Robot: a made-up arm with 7 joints.
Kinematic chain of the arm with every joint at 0, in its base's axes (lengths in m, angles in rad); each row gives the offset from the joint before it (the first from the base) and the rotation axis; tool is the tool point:
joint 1: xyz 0 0 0.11 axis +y
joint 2: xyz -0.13 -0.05 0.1 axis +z
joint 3: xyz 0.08 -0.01 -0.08 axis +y
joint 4: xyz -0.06 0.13 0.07 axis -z
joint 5: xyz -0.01 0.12 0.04 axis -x
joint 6: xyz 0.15 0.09 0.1 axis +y
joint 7: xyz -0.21 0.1 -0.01 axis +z
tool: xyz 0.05 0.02 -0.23
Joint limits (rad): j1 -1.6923..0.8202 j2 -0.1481..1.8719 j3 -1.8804..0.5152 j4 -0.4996..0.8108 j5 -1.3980..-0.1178 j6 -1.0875..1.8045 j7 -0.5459..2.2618
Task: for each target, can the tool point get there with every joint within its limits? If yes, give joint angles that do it. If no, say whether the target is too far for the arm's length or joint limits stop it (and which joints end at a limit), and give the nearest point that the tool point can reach.
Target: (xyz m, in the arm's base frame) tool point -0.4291 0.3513 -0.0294
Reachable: yes | joints -0.0342 0.4926 -1.6755 -0.0925 -0.7827 -0.0040 0.4374
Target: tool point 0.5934 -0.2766 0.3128
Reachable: no: joint limits stop it (at a limit: joint 1, joint 2, joint 3, joint 6) | nearest point 0.4322 -0.1313 0.2930 | short by 0.218 m
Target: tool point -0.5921 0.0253 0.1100
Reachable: yes | joints 0.0777 0.8500 -1.5457 0.5379 -0.7266 0.9179 0.3236
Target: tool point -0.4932 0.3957 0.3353
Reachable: yes | joints -0.0226 1.0287 0.0720 0.1293 -1.1386 -0.6840 1.7650
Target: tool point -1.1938 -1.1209 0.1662
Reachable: no: too far | nearest point -0.5738 -0.4919 0.1370 | short by 0.884 m
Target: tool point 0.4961 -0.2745 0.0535
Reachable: no: joint limits stop it (at a limit: joint 1, joint 2, joint 3, joint 4, joint 7) | nearest point 0.3911 -0.2814 -0.0206 | short by 0.129 m
